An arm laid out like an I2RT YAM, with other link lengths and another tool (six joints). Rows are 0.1 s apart.
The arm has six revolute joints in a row. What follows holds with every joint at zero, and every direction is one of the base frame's. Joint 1 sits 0.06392 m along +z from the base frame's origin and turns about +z. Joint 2 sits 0.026 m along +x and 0.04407 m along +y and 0.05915 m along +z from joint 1 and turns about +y. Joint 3 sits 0.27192 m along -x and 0.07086 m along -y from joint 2 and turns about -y. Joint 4 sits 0.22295 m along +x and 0.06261 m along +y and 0.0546 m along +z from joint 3 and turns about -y. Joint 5 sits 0.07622 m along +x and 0.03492 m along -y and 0.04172 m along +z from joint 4 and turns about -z. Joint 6 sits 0.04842 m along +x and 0.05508 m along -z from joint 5 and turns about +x. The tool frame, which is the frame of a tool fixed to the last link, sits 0.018 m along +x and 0.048 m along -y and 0.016 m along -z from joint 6; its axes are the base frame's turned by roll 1.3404, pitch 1.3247 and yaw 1.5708 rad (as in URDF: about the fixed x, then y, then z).
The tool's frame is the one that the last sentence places.
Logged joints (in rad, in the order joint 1, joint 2, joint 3, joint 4, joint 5, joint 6), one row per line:
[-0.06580, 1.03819, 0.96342, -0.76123, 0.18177, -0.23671]
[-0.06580, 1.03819, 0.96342, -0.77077, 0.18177, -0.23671]
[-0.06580, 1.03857, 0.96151, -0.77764, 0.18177, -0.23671]
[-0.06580, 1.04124, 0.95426, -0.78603, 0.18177, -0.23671]
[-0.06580, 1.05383, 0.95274, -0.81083, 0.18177, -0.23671]
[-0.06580, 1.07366, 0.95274, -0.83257, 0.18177, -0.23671]
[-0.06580, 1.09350, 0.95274, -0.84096, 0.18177, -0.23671]
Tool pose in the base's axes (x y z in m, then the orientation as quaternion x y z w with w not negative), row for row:
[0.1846, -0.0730, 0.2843, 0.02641, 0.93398, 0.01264, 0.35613]
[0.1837, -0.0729, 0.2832, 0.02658, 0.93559, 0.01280, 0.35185]
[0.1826, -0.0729, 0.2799, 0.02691, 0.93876, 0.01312, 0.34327]
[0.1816, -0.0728, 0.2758, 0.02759, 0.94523, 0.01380, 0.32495]
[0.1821, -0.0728, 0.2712, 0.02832, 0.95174, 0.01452, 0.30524]
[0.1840, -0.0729, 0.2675, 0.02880, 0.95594, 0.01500, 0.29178]
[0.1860, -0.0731, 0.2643, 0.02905, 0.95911, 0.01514, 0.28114]
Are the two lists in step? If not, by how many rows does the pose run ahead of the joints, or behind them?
The pose runs 1 row ahead of the joints: the pose in row i belongs to the joints in row i + 1.
